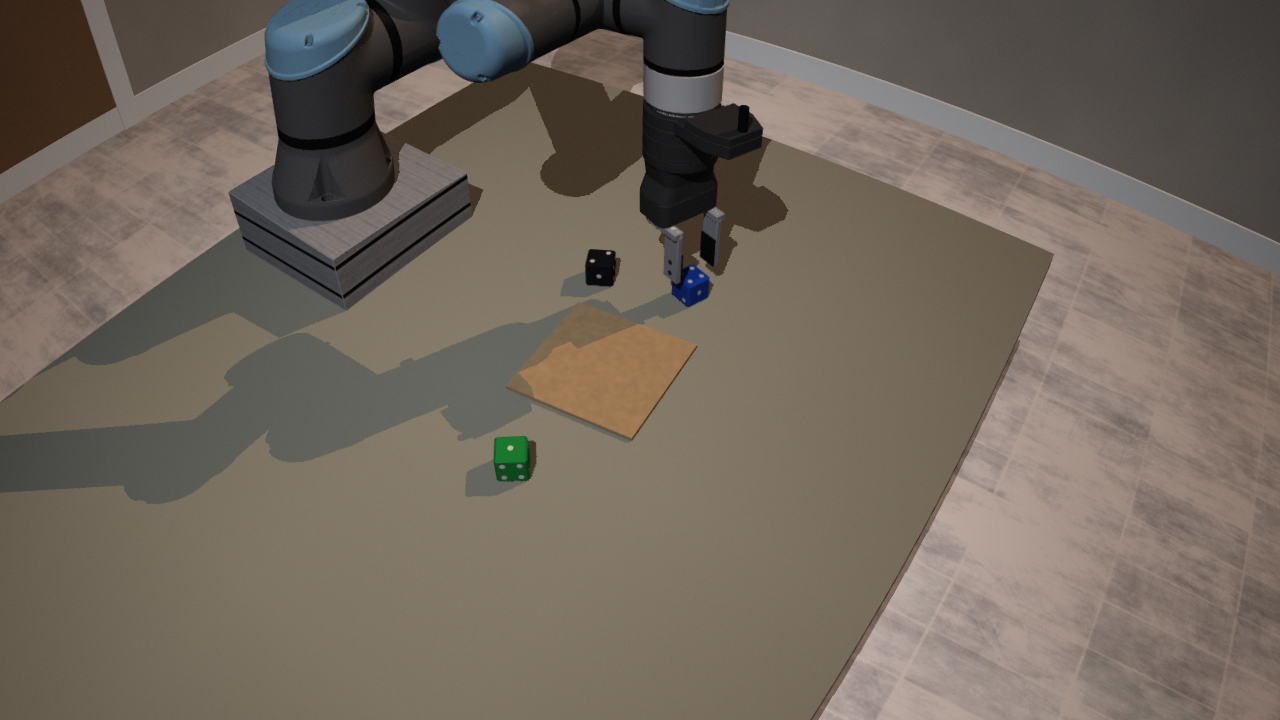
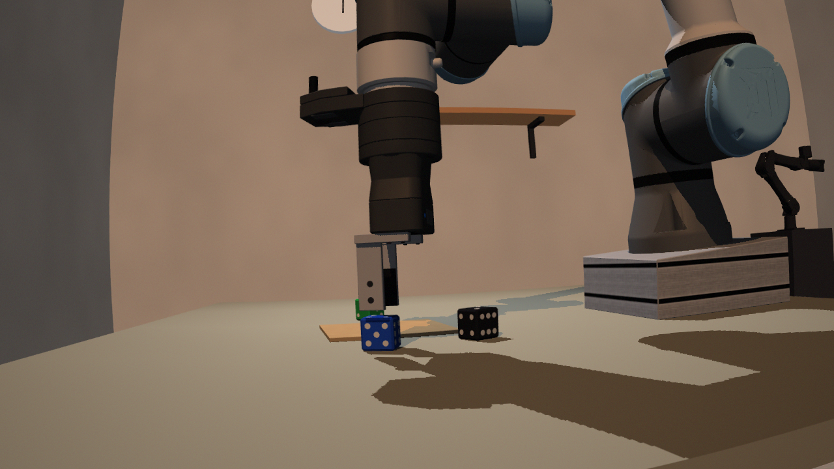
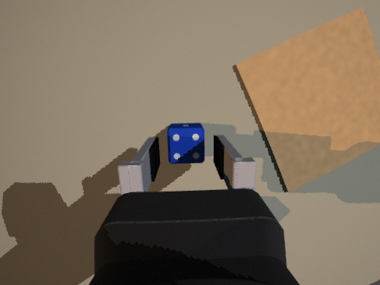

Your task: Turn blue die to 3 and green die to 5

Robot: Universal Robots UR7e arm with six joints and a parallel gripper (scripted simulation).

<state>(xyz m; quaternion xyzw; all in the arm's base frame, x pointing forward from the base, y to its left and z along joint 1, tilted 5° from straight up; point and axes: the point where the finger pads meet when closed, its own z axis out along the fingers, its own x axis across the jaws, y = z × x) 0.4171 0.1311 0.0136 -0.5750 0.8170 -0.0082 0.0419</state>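
The blue die lies 4 cm below my hand. The rest, counted from my hand: green die: 29 cm to the right, 4 cm below, 1 cm behind; then brown mat: 14 cm to the right, 5 cm below, 2 cm behind; then black die: 10 cm behind, 4 cm below, 3 cm to the right.
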